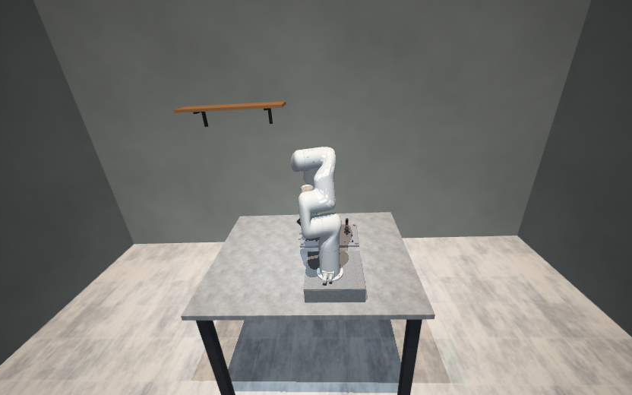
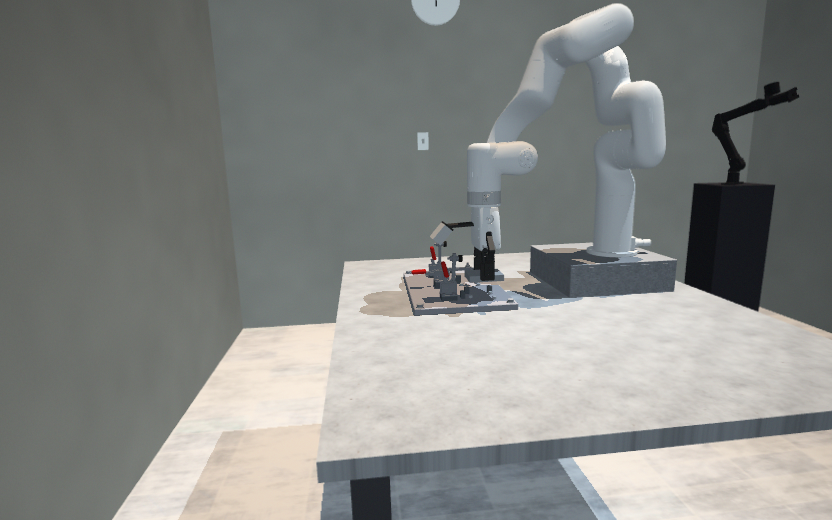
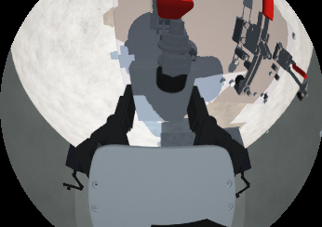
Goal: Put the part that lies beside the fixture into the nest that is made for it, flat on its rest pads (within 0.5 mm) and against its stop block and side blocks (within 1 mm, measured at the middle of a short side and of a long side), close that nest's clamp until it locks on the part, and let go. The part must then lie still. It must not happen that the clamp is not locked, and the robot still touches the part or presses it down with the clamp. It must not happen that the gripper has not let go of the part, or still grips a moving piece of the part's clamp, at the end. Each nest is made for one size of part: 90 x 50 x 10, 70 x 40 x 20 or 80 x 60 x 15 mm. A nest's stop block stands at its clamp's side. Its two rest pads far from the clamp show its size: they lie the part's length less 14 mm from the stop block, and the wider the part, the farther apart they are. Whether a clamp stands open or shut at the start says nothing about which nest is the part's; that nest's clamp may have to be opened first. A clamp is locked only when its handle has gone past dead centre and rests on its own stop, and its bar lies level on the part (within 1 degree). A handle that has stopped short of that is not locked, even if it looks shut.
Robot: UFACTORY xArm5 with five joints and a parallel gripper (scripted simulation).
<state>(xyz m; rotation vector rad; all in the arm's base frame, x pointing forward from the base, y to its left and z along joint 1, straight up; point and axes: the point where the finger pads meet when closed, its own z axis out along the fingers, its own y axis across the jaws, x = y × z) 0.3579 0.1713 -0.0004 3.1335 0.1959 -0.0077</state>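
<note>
My hand is 70 mm short of the grey fixture plate, 110 mm to the left of it and 70 mm above it. Round my hand: grey block part 10 mm below.
</note>
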